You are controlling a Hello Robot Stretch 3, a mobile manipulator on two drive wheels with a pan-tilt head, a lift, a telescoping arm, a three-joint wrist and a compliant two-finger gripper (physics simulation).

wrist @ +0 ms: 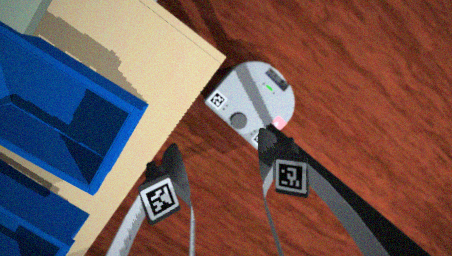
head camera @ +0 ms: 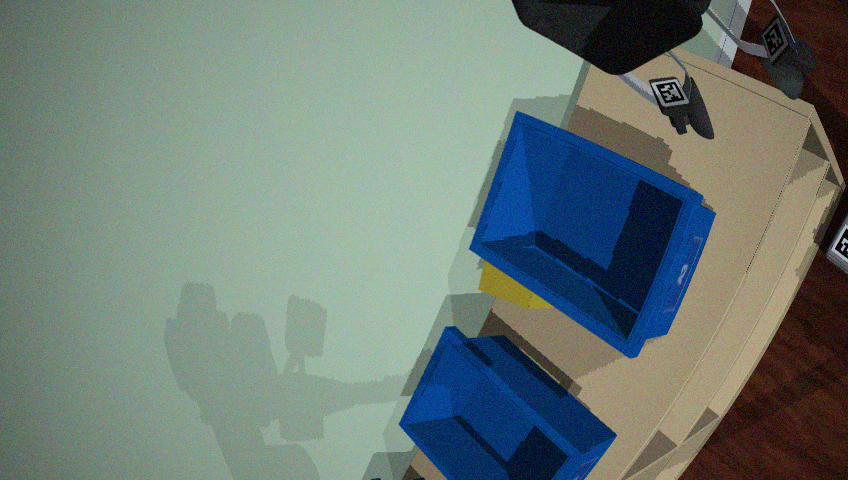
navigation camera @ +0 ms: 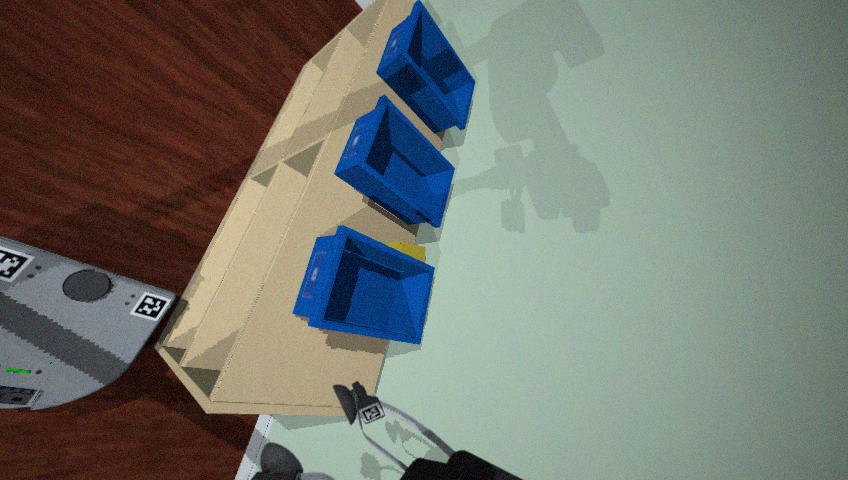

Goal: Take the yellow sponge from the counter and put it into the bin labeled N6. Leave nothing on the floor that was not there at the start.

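Places are measured from the robot's base along level axes (x back, y up, z left), in metres.
Pixels of known places: gripper, fingertip midpoint: (wrist: pixel 221 153) (head camera: pixel 747 98) (navigation camera: pixel 304 423); robot's base at its link origin: (wrist: pixel 235 114) (navigation camera: pixel 86 283).
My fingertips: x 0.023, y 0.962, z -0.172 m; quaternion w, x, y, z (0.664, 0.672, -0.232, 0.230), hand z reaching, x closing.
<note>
Ahead of a thing's pixels: the offset from my fingertips to its top centre. Level surfaces: height alone.
The yellow sponge {dx -0.361, dy -0.290, dz -0.322 m} (head camera: pixel 511 289) (navigation camera: pixel 409 250) is on the counter {dy -0.352 m} (head camera: pixel 731 172) (navigation camera: pixel 276 315) (wrist: pixel 170 70), near the wall, partly hidden by the end blue bin {dx -0.213, dy -0.232, dz -0.230 m} (head camera: pixel 505 190) (navigation camera: pixel 374 297) (wrist: pixel 102 115). It does not show in the wrist view. A second blue bin {dx -0.532, dy -0.232, dz -0.176 m} (head camera: pixel 535 398) (navigation camera: pixel 357 154) stands on its other side. A third blue bin {dx -0.879, dy -0.232, dz -0.144 m} (navigation camera: pixel 392 56) stands farther along. The bin labels are too blurred for me to read N6. My gripper (head camera: pixel 746 104) (navigation camera: pixel 315 434) (wrist: pixel 221 153) is open and empty, near the counter's end, beyond the end bin.
The pale green wall (head camera: pixel 238 148) (navigation camera: pixel 684 267) runs behind the bins. My base (navigation camera: pixel 65 333) (wrist: pixel 250 95) stands on the dark wooden floor {dy -0.961 m} (head camera: pixel 791 356) (navigation camera: pixel 148 118) (wrist: pixel 360 100), close to the counter's front corner. Open shelf compartments line the counter's front.
</note>
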